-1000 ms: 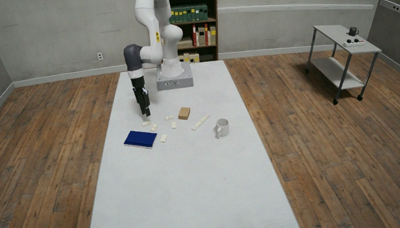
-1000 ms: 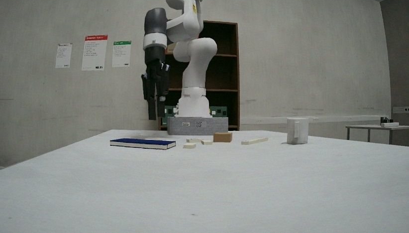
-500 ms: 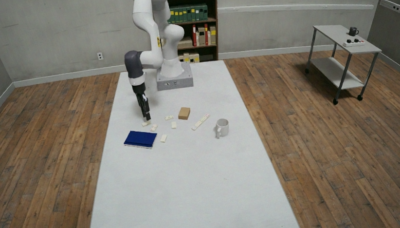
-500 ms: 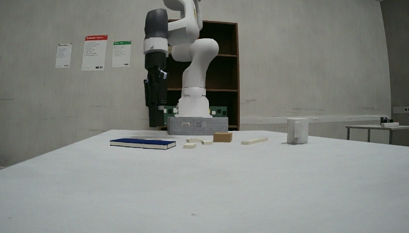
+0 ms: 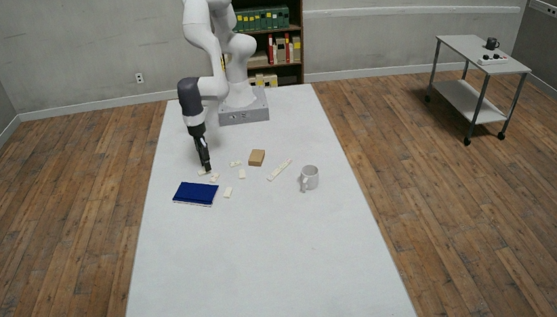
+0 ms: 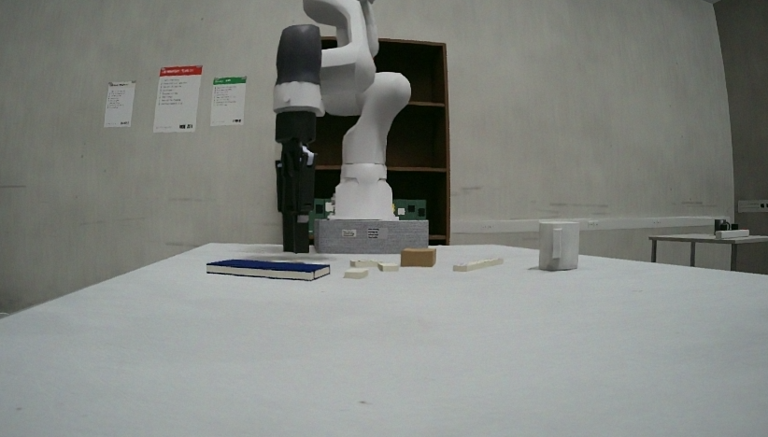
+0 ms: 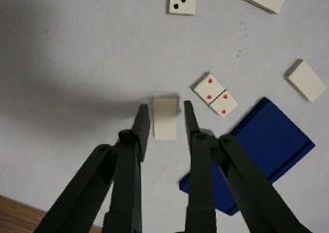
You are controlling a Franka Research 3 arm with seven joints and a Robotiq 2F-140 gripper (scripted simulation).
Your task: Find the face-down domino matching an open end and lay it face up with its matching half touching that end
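My hand is 2 cm to the left of the domino and 5 cm above it. Also, from my hand: blue book 14 cm ahead, 5 cm to the right, 5 cm below; white mug 19 cm ahead, 42 cm to the left, 2 cm below; brown block 3 cm behind, 23 cm to the left, 4 cm below.
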